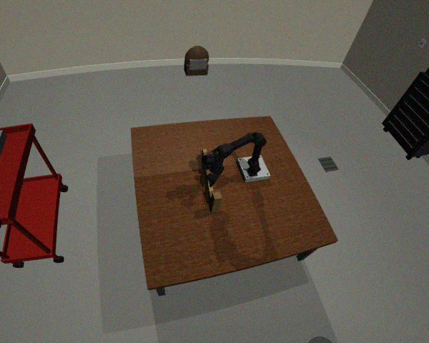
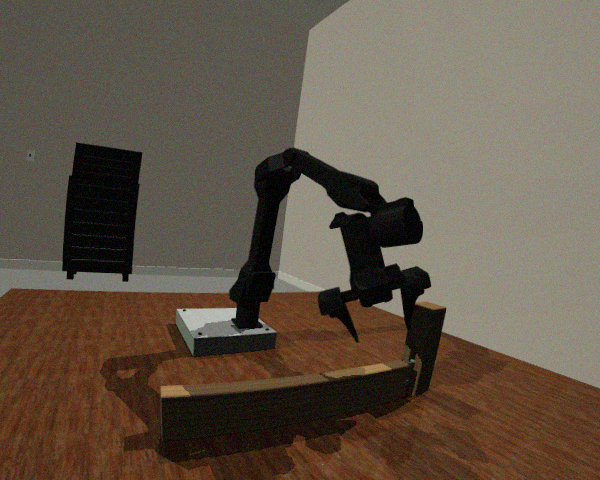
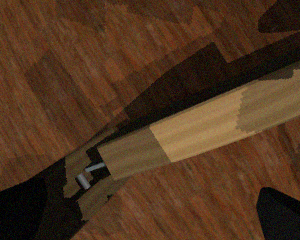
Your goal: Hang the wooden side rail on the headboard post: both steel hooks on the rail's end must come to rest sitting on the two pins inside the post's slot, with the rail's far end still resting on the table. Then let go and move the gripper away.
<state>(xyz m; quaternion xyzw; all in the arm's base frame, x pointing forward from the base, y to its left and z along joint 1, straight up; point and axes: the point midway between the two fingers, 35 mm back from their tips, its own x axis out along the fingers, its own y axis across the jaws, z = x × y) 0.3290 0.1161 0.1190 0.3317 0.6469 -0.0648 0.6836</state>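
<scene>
Now: the headboard post 120 mm to the left of my gripper tip and 50 mm below it.
</scene>
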